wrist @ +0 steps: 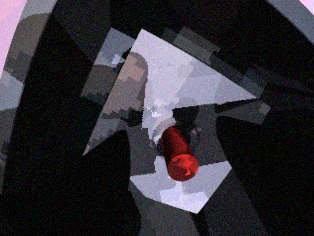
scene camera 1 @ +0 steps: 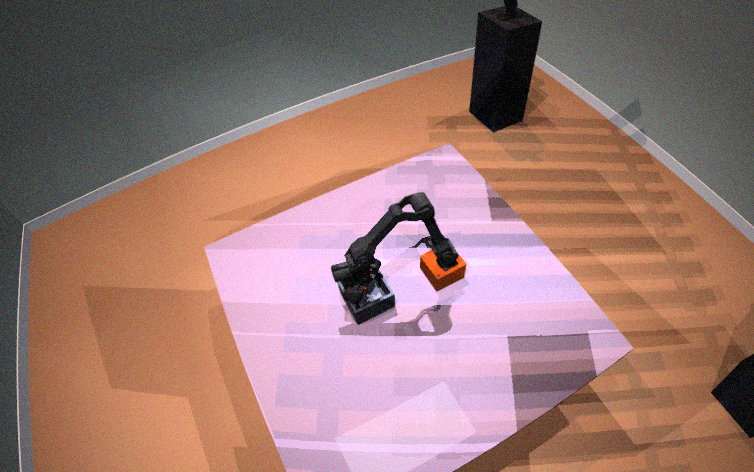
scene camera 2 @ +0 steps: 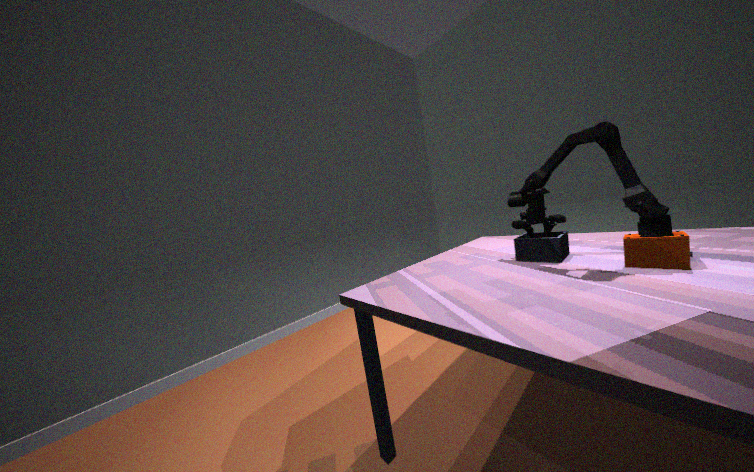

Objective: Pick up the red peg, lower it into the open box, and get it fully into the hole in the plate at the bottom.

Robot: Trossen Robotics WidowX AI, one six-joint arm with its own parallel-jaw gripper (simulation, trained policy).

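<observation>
Dark box: visible in scene camera 1, scene camera 2 and the wrist view (65,65). Same spot on the dark box: (scene camera 2: 554,249) and (scene camera 1: 389,302).
</observation>
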